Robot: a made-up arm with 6 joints. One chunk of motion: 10 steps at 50 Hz.
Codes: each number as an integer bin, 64 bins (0 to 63) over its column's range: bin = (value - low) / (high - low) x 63, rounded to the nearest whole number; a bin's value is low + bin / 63 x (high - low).
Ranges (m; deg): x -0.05..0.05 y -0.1..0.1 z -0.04..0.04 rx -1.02..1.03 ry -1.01..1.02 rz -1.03..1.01
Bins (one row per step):
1: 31 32 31 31 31 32
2: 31 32 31 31 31 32
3: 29 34 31 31 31 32
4: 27 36 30 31 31 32
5: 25 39 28 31 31 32
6: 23 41 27 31 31 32
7: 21 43 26 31 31 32
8: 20 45 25 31 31 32
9: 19 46 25 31 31 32
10: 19 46 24 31 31 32
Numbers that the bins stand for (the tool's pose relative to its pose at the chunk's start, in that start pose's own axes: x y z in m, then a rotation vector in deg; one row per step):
1: -0.0008 0.0016 -0.0006 -0.01 -0.01 0.01
2: -0.0008 0.0016 -0.0006 -0.01 -0.01 0.01
3: -0.0040 0.0079 -0.0006 -0.01 -0.01 0.01
4: -0.0071 0.0143 -0.0019 -0.01 -0.01 0.01
5: -0.0103 0.0238 -0.0044 -0.01 -0.01 0.01
6: -0.0135 0.0302 -0.0057 -0.01 -0.01 0.01
7: -0.0167 0.0365 -0.0070 -0.01 -0.01 0.01
8: -0.0183 0.0429 -0.0083 -0.01 -0.01 0.01
9: -0.0198 0.0460 -0.0083 -0.01 -0.01 0.01
10: -0.0198 0.0460 -0.0095 -0.01 -0.01 0.01

